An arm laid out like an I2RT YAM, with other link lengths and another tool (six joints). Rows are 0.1 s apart.
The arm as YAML. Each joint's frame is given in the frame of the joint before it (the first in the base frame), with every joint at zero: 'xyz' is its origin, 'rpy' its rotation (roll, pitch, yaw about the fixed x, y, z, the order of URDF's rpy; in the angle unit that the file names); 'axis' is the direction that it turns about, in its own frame. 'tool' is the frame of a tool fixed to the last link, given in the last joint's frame.
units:
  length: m
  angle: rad
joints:
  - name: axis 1
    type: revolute
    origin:
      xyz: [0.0, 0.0, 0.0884]
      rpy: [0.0, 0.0, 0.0]
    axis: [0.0, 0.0, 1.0]
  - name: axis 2
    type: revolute
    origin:
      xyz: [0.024, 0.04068, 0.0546]
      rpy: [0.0, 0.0, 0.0]
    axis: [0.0, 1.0, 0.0]
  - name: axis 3
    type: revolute
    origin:
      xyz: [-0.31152, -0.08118, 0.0]
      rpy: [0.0, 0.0, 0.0]
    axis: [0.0, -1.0, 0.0]
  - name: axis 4
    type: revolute
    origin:
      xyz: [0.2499, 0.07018, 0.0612]
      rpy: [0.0, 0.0, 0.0]
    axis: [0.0, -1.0, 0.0]
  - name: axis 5
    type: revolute
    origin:
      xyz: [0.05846, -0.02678, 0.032]
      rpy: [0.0, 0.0, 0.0]
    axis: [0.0, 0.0, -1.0]
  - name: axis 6
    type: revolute
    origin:
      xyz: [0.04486, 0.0, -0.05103]
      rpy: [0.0, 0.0, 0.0]
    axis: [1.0, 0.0, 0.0]
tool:
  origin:
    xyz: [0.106, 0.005, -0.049]
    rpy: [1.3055, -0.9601, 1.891]
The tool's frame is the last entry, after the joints.
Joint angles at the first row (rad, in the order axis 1, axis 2, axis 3, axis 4, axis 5, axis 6):
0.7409 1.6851 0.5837 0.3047 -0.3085 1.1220
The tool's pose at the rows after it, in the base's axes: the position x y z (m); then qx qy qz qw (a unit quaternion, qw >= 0):
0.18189 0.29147 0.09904 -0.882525 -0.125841 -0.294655 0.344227
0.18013 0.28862 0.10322 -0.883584 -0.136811 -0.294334 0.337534
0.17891 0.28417 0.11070 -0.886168 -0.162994 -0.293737 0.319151
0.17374 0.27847 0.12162 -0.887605 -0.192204 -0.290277 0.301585
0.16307 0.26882 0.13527 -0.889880 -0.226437 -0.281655 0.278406
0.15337 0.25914 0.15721 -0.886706 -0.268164 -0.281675 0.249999
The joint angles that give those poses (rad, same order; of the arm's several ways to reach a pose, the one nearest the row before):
0.7409 1.6746 0.5894 0.2774 -0.3060 1.1086
0.7409 1.6520 0.6022 0.2273 -0.3024 1.0828
0.7432 1.6203 0.6437 0.1176 -0.2868 1.0222
0.7515 1.5772 0.6862 -0.0061 -0.2715 0.9619
0.7681 1.5205 0.7321 -0.1611 -0.2476 0.8977
0.7962 1.4558 0.8048 -0.3385 -0.2012 0.8256

